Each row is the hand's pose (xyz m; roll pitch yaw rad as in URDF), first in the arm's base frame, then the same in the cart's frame.
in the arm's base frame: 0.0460 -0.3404 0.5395 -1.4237 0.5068 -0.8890
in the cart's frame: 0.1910 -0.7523 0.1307 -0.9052 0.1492 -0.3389
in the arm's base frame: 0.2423 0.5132 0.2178 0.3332 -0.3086 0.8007
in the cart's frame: 0.1678 0.1770 0.0495 -0.1545 -0.7493 1.4335
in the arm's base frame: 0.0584 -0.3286 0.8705 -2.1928 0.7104 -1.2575
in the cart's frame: 0.0338 -0.8328 0.4112 -1.5059 0.4867 -0.4805
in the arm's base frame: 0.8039 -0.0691 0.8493 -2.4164 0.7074 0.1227
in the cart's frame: 0.5234 -0.3804 0.8345 -2.3996 0.1037 0.5065
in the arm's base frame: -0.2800 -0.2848 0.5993 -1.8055 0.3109 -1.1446
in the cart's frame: -0.1139 -0.8097 0.0017 -1.2235 0.1056 -0.6434
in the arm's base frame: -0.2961 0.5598 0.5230 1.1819 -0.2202 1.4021
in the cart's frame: -0.4194 -0.0184 0.0025 0.5677 -0.3624 1.9611
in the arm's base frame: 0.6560 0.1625 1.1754 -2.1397 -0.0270 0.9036
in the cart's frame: 0.1577 -0.3030 1.0398 -2.5854 -0.4522 1.3904
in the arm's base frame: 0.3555 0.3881 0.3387 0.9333 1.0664 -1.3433
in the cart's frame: 0.2456 0.0594 0.2018 1.8487 0.7753 -0.2117
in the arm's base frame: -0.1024 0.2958 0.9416 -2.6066 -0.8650 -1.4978
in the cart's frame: -0.3705 -0.3261 0.4331 -1.8229 -0.6402 -1.6748
